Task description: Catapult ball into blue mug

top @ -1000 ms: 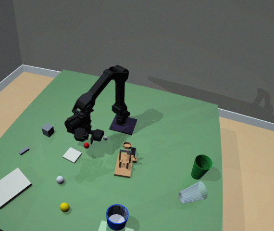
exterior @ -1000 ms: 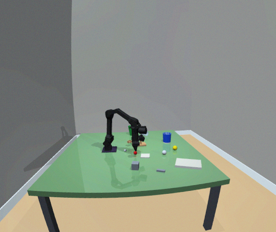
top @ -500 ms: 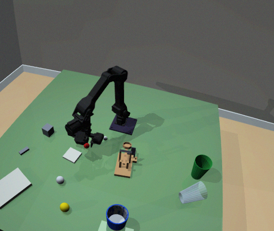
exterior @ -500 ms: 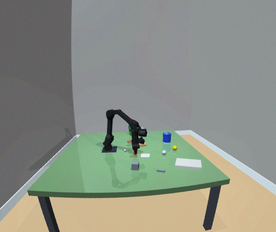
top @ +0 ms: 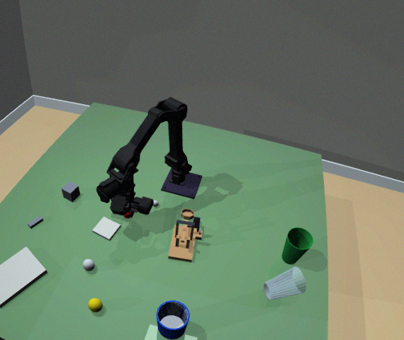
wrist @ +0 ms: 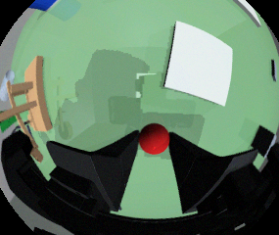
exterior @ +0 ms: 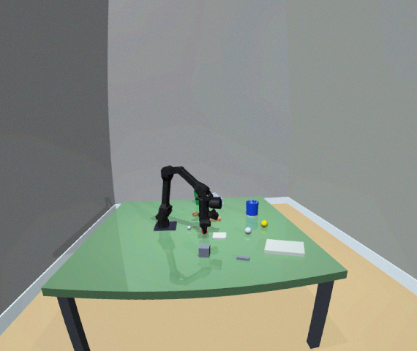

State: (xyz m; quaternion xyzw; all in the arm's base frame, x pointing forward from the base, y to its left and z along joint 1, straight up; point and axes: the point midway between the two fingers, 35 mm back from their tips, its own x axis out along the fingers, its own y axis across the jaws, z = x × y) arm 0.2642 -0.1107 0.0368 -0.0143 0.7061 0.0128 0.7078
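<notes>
Right now the wooden catapult is 240 mm to the left of my gripper tip and 40 mm above it. Also, from my gripper tip: white tile: 80 mm ahead, 50 mm to the right; red ball: 10 mm above; small white ball: 90 mm behind, 70 mm to the left.
</notes>
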